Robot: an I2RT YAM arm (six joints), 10 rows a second.
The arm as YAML. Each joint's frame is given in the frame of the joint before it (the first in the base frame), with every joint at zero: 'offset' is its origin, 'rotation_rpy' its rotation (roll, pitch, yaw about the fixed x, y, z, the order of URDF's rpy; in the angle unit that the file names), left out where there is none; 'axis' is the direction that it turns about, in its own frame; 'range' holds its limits. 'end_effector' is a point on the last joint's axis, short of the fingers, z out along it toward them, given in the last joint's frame.
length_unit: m
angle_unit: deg
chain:
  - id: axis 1
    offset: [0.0, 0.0, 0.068]
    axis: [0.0, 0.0, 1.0]
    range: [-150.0, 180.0]
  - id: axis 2
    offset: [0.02, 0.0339, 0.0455]
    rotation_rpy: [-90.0, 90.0, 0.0]
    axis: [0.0, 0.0, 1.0]
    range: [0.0, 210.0]
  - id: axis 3
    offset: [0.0, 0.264, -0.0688]
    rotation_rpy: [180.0, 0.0, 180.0]
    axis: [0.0, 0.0, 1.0]
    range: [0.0, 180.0]
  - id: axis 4
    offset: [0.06, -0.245, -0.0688]
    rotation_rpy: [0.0, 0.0, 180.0]
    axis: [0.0, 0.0, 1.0]
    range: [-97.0, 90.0]
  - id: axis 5
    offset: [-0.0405, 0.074, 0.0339]
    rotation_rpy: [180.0, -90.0, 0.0]
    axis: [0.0, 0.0, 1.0]
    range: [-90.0, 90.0]
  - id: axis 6
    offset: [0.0, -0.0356, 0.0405]
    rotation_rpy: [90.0, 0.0, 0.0]
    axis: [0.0, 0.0, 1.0]
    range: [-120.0, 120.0]
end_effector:
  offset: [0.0, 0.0, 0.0]
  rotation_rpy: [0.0, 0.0, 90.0]
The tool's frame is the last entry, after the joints.
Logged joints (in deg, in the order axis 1, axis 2, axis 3, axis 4, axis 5, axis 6), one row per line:
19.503 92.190 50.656 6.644 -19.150 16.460
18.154 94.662 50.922 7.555 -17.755 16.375
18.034 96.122 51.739 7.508 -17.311 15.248
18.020 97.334 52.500 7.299 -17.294 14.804
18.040 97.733 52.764 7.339 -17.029 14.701
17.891 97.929 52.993 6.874 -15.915 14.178
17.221 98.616 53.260 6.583 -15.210 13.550
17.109 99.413 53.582 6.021 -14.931 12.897
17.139 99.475 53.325 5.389 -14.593 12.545
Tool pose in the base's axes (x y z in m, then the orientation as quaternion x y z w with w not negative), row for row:
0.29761 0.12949 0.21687 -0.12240 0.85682 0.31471 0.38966
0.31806 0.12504 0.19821 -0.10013 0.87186 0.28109 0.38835
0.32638 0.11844 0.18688 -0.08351 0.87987 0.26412 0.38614
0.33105 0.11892 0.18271 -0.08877 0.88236 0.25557 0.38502
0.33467 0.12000 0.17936 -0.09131 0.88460 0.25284 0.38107
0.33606 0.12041 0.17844 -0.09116 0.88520 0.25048 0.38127
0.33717 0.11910 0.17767 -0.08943 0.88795 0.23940 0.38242
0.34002 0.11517 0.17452 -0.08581 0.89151 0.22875 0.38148
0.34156 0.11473 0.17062 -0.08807 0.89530 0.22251 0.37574
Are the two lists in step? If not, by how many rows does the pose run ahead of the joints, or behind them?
The pose runs 1 row behind the joints: the pose in row i belongs to the joints in row i - 1.
